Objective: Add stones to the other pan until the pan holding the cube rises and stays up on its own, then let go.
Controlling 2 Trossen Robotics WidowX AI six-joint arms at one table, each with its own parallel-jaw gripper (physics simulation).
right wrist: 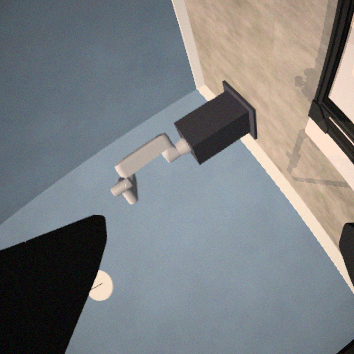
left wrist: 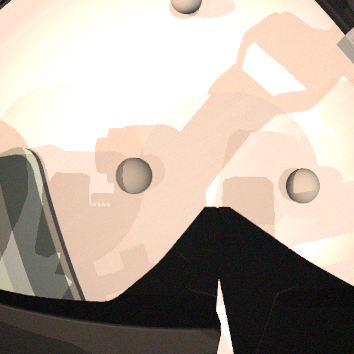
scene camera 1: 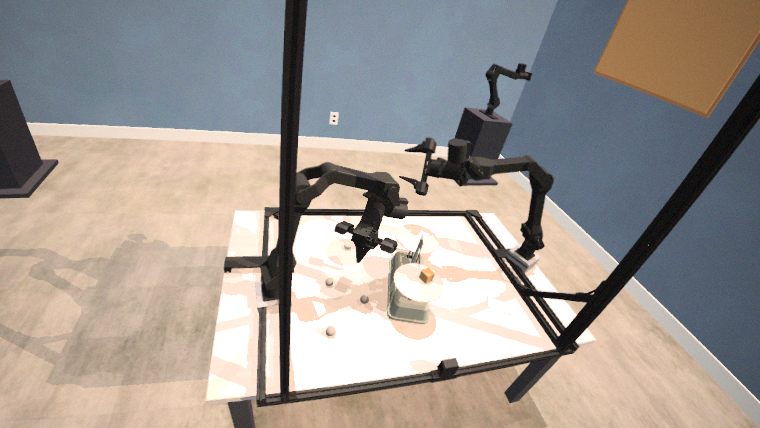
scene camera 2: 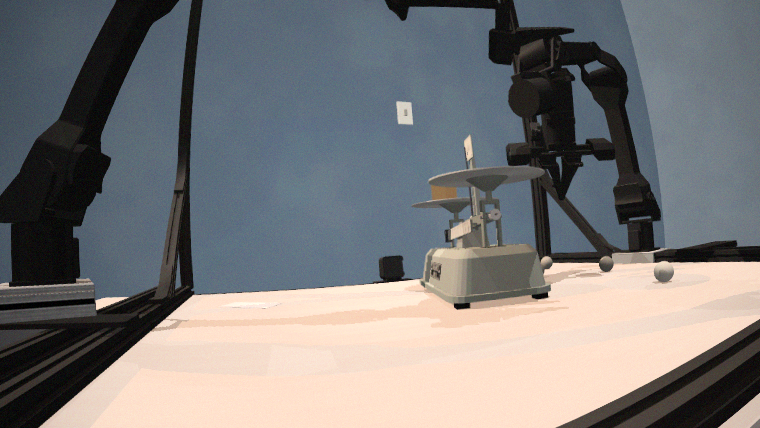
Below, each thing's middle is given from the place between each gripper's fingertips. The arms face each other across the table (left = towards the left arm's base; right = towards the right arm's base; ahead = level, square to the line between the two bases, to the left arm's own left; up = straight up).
Scene:
I see the grey balance scale (scene camera 2: 474, 271) 260 mm behind my right hand and 230 mm below it.
My left hand is 19 cm to the left of the grey balance scale, 2 cm past it and 2 cm above it.

